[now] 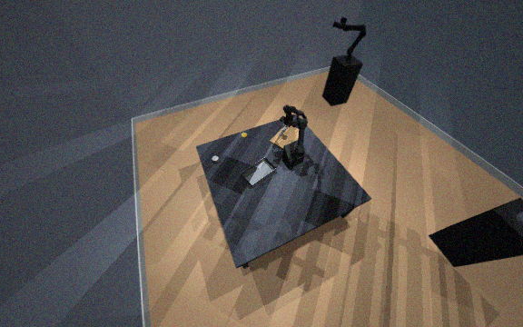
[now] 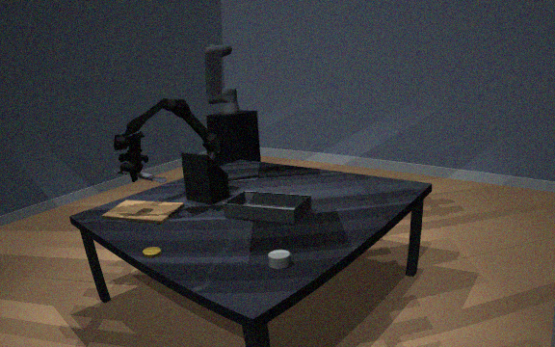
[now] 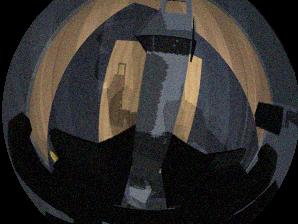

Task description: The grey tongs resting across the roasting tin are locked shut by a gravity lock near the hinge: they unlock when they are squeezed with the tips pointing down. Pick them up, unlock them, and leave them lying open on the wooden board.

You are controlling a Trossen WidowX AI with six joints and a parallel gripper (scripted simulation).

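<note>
Now: the wooden board 1 cm to the left of my gripper tip and 14 cm below it. From my gripper tip the other things lie so: roasting tin (46 cm ahead, 38 cm to the left, 12 cm below); then white puck (84 cm ahead, 8 cm to the left, 13 cm below); then yellow disc (46 cm ahead, 17 cm to the right, 14 cm below).
</note>
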